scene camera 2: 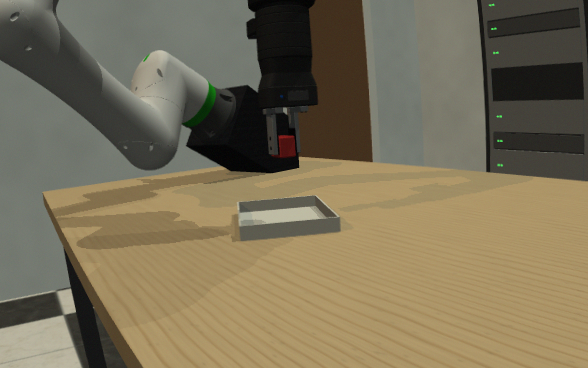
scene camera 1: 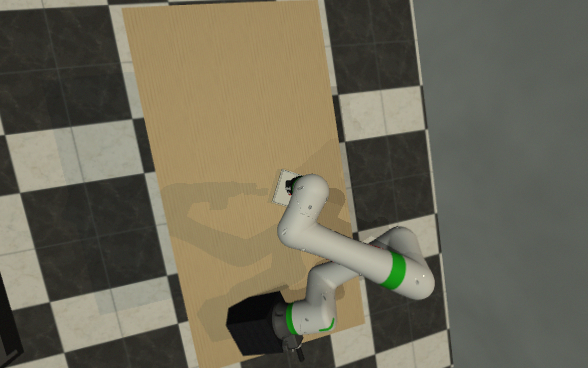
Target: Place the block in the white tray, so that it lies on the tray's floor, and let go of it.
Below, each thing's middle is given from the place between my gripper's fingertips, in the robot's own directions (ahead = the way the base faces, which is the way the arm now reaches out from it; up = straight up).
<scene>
Now: hand 9 cm above the white tray (scene camera 2: 306, 215), 1 cm to the left of it and 1 cm past it.
</scene>
